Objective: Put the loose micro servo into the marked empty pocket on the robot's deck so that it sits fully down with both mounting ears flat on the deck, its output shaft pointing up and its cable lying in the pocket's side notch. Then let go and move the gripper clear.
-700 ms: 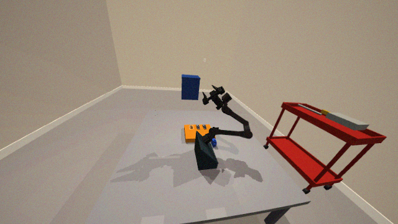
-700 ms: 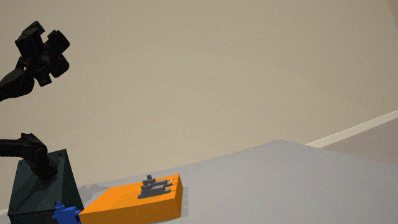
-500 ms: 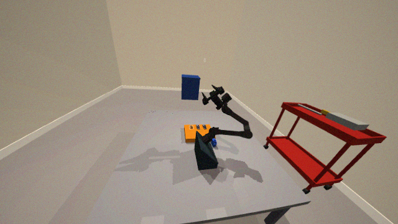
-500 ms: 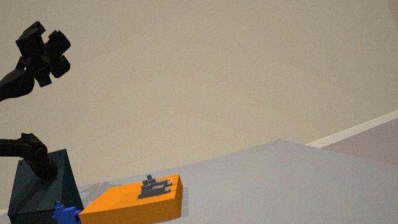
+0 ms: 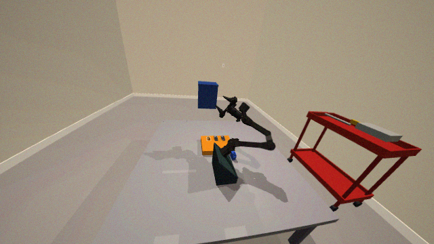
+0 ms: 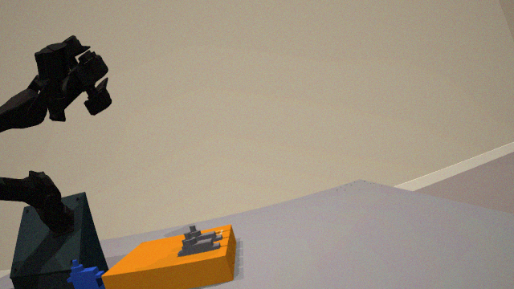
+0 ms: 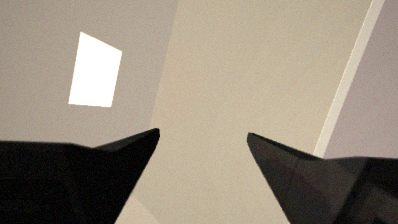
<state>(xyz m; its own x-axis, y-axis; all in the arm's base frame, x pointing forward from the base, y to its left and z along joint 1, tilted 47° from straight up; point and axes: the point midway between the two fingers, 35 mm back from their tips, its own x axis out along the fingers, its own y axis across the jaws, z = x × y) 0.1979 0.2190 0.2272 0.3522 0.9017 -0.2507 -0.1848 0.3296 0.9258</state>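
The orange robot deck is 47 cm below my gripper tip, 5 cm to the right of it and 5 cm ahead of it.
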